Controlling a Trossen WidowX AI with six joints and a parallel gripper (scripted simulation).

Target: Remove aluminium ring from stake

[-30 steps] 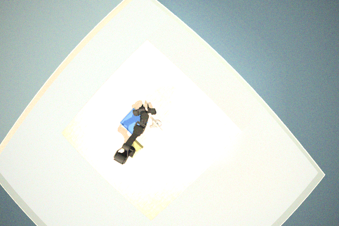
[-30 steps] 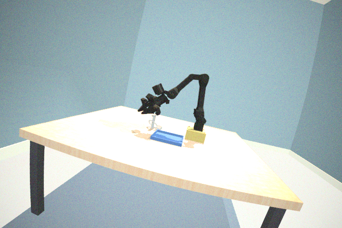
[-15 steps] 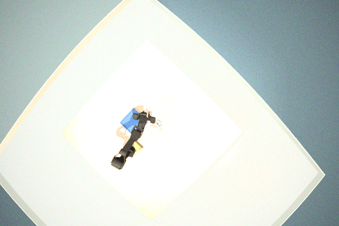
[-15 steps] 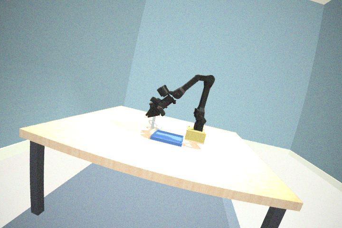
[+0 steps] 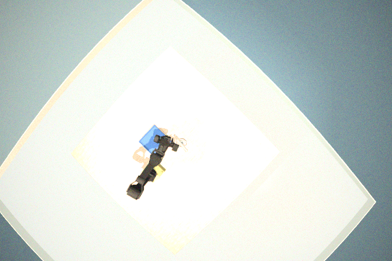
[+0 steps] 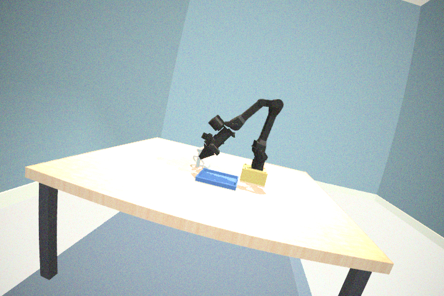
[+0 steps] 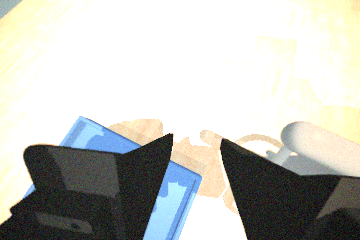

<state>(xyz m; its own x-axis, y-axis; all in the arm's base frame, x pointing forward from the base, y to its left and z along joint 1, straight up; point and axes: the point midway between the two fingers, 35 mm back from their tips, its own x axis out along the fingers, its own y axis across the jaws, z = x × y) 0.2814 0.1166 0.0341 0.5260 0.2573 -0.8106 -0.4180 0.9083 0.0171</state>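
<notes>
Right now my gripper tip is 2 cm short of the aluminium ring, 10 cm to the left of it and 4 cm above it. Round my gripper tip: blue tray 13 cm behind, 6 cm to the left, 6 cm below.
</notes>
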